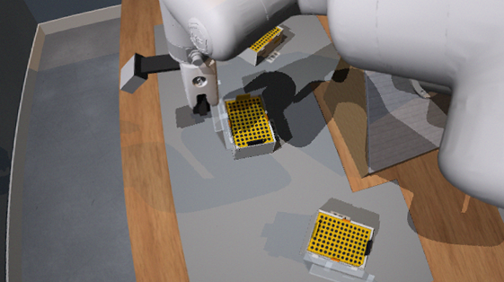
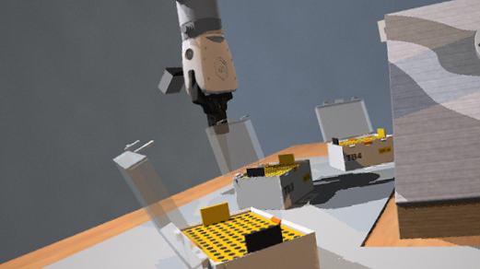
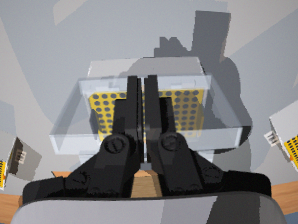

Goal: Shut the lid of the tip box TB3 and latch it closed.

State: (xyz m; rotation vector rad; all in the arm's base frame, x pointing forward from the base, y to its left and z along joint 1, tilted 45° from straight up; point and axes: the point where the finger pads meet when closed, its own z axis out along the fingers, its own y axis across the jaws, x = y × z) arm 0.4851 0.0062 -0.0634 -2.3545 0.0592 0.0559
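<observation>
Right now the yellow insert is 90 mm below my hand, 90 mm behind it and 10 mm to the left of it. The rest, counted from my hand: tip box TB4: 250 mm to the right, 190 mm behind, 80 mm below; then tip box TB3: 90 mm behind, 80 mm below, 10 mm to the left.
</observation>
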